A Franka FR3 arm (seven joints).
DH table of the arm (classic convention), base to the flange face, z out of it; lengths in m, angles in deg. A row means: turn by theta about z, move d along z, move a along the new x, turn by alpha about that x. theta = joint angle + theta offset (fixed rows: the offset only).
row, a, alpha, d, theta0
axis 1, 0, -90, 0.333, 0
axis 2, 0, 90, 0, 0
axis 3, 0.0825, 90, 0.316, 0
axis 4, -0.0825, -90, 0, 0
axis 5, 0, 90, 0.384, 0
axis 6, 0.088, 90, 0, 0
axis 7, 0, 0, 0.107, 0
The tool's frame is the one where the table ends.
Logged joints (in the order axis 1, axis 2, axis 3, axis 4, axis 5, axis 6, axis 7), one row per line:
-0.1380, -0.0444, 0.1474, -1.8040, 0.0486, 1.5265, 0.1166
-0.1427, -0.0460, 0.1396, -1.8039, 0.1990, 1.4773, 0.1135
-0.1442, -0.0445, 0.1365, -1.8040, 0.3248, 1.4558, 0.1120
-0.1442, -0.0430, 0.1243, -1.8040, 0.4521, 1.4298, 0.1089
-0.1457, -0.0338, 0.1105, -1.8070, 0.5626, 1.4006, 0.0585
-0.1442, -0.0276, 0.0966, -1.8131, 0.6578, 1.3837, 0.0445
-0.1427, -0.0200, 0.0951, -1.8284, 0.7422, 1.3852, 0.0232
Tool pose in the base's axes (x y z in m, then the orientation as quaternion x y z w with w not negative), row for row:
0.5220, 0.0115, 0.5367, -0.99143, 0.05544, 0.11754, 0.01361
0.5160, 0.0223, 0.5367, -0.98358, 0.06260, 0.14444, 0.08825
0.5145, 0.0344, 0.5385, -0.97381, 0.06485, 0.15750, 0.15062
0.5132, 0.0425, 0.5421, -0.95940, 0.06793, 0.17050, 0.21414
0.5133, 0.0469, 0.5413, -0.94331, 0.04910, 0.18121, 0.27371
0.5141, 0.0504, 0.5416, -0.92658, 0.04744, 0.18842, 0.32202
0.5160, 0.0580, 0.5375, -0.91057, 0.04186, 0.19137, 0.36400
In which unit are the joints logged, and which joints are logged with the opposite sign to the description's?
The joints are logged in radians. Opposite sign: none.
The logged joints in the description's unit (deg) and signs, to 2 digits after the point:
-7.91, -2.54, 8.45, -103.36, 2.78, 87.46, 6.68
-8.18, -2.64, 8.00, -103.36, 11.40, 84.64, 6.50
-8.26, -2.55, 7.82, -103.36, 18.61, 83.41, 6.42
-8.26, -2.46, 7.12, -103.36, 25.90, 81.92, 6.24
-8.35, -1.94, 6.33, -103.53, 32.23, 80.25, 3.35
-8.26, -1.58, 5.53, -103.88, 37.69, 79.28, 2.55
-8.18, -1.15, 5.45, -104.76, 42.52, 79.37, 1.33

